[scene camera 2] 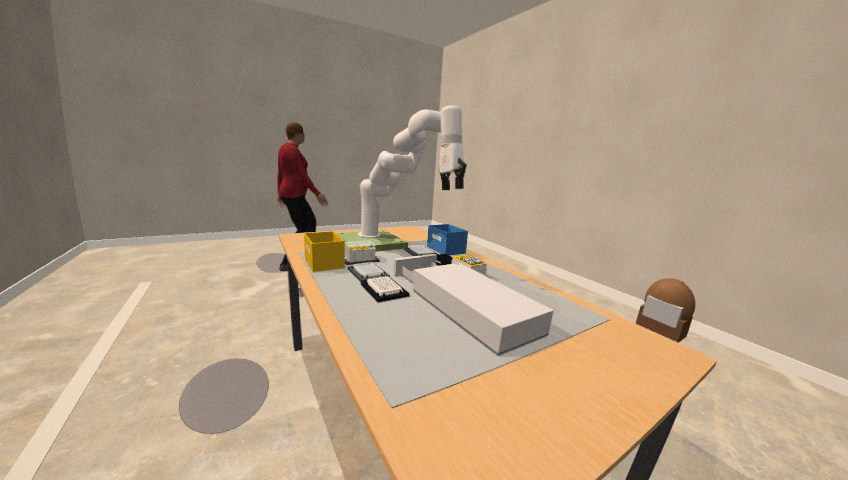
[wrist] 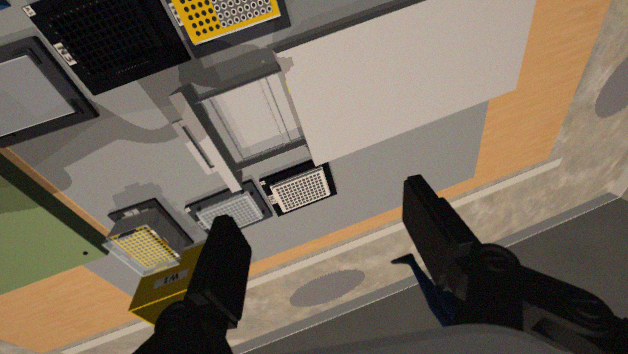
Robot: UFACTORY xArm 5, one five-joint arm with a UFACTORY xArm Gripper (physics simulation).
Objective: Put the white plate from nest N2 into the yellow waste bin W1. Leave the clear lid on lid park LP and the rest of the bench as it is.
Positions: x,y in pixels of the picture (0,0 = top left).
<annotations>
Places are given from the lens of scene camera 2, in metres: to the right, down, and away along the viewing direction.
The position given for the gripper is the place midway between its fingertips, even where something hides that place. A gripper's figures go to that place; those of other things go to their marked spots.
gripper (scene camera 2: pixel 452 189): 0.10, -0.18, 1.13
long pale box (scene camera 2: pixel 502 319): 0.20, 0.20, 0.78
grey mat (scene camera 2: pixel 411 349): -0.03, 0.28, 0.77
</annotations>
